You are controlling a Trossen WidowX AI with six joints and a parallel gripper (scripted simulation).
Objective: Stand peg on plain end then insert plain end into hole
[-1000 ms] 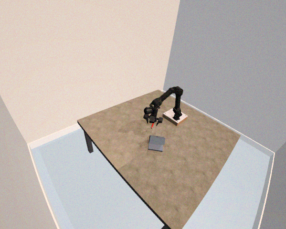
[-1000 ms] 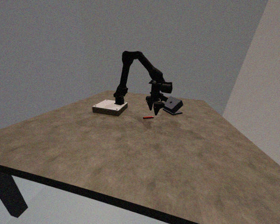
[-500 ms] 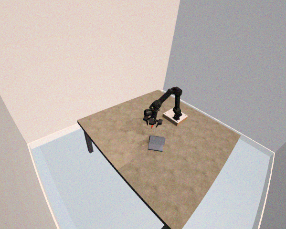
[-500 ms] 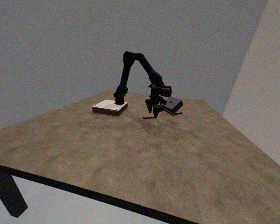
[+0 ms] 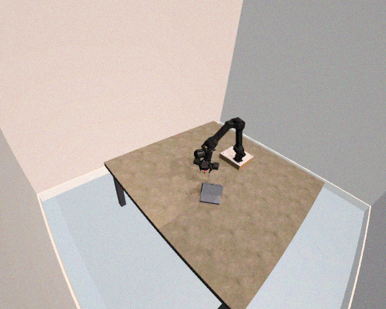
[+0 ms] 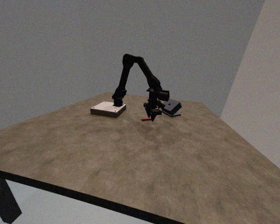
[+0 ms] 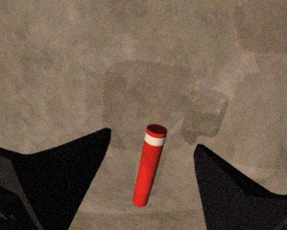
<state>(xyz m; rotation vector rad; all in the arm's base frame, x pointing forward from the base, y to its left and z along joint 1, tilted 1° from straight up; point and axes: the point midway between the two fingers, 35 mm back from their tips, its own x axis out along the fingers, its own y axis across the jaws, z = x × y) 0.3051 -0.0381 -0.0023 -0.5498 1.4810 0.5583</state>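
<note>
Right now my gripper tip is 1 cm past the red peg and 1 cm to the left of it. From my gripper tip the other things lie so: grey sloped panel: 10 cm ahead, 21 cm to the left, 6 cm above.
</note>
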